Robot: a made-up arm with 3 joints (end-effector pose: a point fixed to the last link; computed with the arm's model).
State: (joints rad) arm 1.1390 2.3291 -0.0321
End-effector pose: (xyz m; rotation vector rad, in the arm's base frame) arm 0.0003 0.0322 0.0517 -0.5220 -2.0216 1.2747
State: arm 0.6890 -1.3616 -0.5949
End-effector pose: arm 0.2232 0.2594 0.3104 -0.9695 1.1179 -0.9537
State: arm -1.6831 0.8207 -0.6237
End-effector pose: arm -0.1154 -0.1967 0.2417 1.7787 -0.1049 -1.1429
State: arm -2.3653 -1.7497 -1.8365
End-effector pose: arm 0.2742 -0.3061 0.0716 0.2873 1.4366 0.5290
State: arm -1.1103 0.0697 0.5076
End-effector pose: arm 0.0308 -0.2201 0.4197 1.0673 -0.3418 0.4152
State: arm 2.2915 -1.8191 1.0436
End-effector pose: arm 0.2491 -0.0148 -0.0554 -0.7552 1.3124 -1.1630
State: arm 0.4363 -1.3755 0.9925
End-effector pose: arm 0.2398 0.2383 0.2743 0.3261 1.3760 0.5251
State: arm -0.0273 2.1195 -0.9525
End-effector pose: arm 0.0003 0.1120 0.1138 1.0128 -1.9270 -0.5860
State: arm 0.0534 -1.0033 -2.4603
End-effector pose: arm 0.1360 0.2192 0.5198 -1.2353 0.3713 -2.2257
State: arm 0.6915 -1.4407 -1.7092
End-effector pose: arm 0.2258 0.3234 0.3165 -1.6902 0.5728 -1.8094
